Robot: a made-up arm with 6 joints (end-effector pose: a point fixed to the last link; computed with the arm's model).
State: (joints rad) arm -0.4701 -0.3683 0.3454 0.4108 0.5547 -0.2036
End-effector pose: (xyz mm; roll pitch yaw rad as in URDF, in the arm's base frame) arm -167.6 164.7 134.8 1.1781 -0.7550 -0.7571
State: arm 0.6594 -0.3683 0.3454 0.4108 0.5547 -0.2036
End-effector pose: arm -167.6 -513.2 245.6 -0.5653 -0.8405 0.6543
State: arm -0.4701 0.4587 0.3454 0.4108 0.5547 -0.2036
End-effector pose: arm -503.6 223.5 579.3 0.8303 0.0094 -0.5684
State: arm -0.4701 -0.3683 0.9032 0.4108 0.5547 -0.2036
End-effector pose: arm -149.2 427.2 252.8 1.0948 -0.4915 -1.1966
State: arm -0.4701 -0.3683 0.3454 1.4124 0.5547 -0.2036
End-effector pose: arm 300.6 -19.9 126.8 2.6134 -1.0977 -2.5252
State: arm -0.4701 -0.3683 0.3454 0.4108 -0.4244 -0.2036
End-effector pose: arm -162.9 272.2 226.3 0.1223 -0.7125 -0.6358
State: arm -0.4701 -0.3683 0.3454 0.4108 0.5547 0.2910
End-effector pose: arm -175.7 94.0 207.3 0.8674 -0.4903 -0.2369
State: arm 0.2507 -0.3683 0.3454 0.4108 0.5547 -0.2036
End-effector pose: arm -167.6 -287.5 115.6 0.0653 -1.0065 0.1435
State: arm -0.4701 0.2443 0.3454 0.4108 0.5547 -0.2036
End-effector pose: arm -452.6 218.9 439.2 0.8995 -0.1932 -0.5873
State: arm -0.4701 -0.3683 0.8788 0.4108 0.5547 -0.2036
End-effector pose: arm -153.2 416.6 246.8 1.1009 -0.5023 -1.1783
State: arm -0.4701 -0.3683 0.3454 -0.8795 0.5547 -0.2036
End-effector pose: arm -507.7 -10.8 635.8 1.1670 0.3394 -0.0329
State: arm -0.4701 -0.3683 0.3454 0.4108 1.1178 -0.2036
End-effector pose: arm -122.5 140.0 69.0 1.7882 -0.7325 -0.8310
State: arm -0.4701 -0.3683 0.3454 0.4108 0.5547 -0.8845
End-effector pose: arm -83.3 251.7 67.3 1.8799 -0.7866 -1.7245
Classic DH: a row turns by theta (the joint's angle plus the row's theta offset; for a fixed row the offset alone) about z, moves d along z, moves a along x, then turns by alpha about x. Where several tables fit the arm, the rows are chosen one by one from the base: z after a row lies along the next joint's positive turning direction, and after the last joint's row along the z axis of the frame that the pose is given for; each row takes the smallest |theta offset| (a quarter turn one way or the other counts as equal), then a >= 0, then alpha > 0; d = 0 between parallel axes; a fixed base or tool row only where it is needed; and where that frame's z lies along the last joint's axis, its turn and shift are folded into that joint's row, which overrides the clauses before.
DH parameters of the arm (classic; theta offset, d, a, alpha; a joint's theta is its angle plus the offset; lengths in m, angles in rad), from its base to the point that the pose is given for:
base (fixed): -1.5708 0.7251 0.0868 1.5708
joint 1: -1.1608 -0.1163 -0.0108 1.8198
joint 2: -1.4641 0.1203 0.0159 -1.1742
joint 3: -0.1202 0.0606 -0.1083 -1.536
joint 4: -1.4187 0.16 0.2699 -1.6306
joint 5: -0.0114 -0.3388 -0.0236 -1.6648
joint 6: -1.4163 -0.0245 -0.1625 1.5708
tool (fixed): 0 0.1293 0 0

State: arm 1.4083 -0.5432 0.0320 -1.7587 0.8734 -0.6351
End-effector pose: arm -370.4 132.2 919.5 -0.6638 -0.1604 -0.7400
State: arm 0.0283 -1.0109 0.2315 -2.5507 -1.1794 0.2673
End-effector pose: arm -64.4 39.1 998.9 -3.1361 1.1582 -1.9108
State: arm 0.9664 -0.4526 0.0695 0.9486 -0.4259 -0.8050
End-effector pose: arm 270.4 -718.6 450.2 -2.1562 -0.1129 2.0474
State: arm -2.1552 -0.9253 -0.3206 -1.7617 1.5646 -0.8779
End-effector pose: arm -365.2 -68.4 420.4 3.0241 0.2967 0.5315
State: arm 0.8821 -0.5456 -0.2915 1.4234 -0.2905 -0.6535
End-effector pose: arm 582.6 -505.4 490.6 -2.0004 -0.2292 2.6202
